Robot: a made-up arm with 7 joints. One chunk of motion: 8 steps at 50 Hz.
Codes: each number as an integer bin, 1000 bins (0 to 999) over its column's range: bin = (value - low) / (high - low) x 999, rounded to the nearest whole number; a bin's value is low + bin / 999 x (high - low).
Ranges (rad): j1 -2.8..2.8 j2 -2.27..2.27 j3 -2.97..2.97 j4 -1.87..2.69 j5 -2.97..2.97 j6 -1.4..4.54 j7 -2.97..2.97
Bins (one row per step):
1: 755 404 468 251 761 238 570
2: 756 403 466 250 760 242 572
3: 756 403 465 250 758 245 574
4: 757 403 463 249 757 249 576
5: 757 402 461 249 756 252 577
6: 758 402 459 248 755 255 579
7: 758 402 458 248 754 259 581
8: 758 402 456 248 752 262 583
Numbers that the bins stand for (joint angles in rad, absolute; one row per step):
1: 1.4322 -0.4340 -0.1873 -0.7243 1.5549 0.0151 0.4192
2: 1.4378 -0.4385 -0.1992 -0.7289 1.5489 0.0389 0.4311
3: 1.4378 -0.4385 -0.2051 -0.7289 1.5370 0.0568 0.4430
4: 1.4434 -0.4385 -0.2170 -0.7334 1.5311 0.0805 0.4549
5: 1.4434 -0.4431 -0.2289 -0.7334 1.5251 0.0984 0.4608
6: 1.4490 -0.4431 -0.2408 -0.7380 1.5192 0.1162 0.4727
7: 1.4490 -0.4431 -0.2468 -0.7380 1.5132 0.1400 0.4846
8: 1.4490 -0.4431 -0.2586 -0.7380 1.5014 0.1578 0.4965

